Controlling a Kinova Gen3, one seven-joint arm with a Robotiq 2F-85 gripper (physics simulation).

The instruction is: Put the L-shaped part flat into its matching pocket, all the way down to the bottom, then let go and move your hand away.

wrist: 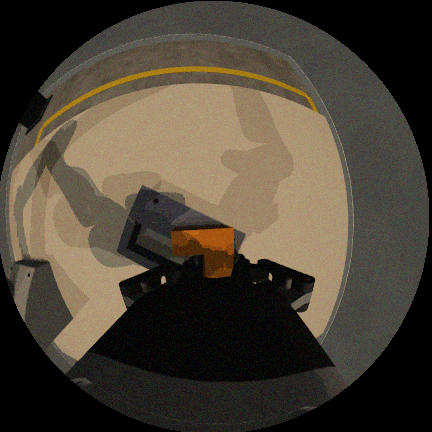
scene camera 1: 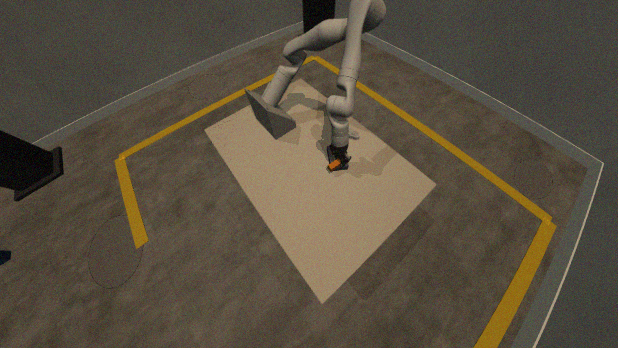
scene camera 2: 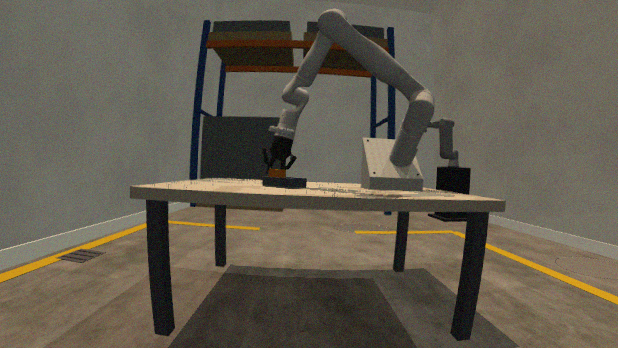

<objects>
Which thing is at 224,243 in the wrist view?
An orange L-shaped part.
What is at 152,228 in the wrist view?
A dark grey pocket block.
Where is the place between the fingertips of my gripper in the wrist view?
216,258
</objects>
